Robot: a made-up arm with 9 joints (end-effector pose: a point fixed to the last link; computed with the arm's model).
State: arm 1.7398 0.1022 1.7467 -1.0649 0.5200 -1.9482 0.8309 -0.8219 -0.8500
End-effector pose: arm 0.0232 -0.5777 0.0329 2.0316 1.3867 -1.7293
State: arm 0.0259 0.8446 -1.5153 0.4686 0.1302 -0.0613 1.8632 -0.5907 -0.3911
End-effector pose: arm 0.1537 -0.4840 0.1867 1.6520 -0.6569 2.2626
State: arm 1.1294 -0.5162 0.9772 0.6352 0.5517 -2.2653 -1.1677 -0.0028 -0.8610
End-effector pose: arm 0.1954 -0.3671 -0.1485 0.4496 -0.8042 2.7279
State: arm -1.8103 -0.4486 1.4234 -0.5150 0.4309 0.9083 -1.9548 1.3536 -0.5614
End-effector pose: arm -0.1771 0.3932 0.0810 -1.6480 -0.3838 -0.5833
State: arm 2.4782 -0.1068 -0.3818 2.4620 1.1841 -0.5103 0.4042 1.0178 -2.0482
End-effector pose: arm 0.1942 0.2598 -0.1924 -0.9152 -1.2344 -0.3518
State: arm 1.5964 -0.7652 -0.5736 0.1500 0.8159 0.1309 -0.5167 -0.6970 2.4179
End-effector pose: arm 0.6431 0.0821 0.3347 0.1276 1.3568 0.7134
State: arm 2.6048 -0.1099 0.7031 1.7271 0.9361 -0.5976 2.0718 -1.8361 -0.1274
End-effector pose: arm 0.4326 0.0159 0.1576 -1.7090 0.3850 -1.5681
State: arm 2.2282 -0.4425 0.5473 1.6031 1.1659 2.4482 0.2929 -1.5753 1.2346
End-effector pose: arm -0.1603 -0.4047 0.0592 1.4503 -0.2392 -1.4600
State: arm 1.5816 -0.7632 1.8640 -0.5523 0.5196 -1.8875 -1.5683 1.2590 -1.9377
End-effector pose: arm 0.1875 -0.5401 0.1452 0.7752 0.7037 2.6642
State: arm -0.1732 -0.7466 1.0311 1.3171 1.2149 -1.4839 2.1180 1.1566 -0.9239
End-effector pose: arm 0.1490 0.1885 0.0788 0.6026 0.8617 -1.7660
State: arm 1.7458 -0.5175 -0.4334 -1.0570 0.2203 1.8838 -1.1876 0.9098 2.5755
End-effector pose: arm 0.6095 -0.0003 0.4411 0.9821 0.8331 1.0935
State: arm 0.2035 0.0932 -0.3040 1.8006 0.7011 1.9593 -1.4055 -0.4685 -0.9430
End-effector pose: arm 0.1612 -0.0070 0.1471 1.0311 -0.0505 -1.4083
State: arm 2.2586 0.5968 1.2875 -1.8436 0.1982 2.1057 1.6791 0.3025 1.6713
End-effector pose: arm 0.2021 -0.2678 0.4398 0.3101 1.9992 -0.3595
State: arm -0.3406 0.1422 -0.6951 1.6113 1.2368 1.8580 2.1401 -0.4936 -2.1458
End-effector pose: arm 0.2458 0.1619 0.2081 -0.2098 0.9948 2.0619
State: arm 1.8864 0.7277 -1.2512 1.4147 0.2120 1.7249 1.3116 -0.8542 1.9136
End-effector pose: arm -0.1301 0.1312 0.0802 1.0623 -2.3705 -0.7493
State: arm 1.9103 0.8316 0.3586 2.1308 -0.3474 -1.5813 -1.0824 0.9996 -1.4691
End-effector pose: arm 0.1846 -0.1620 0.2228 -0.7113 -0.9776 2.6778
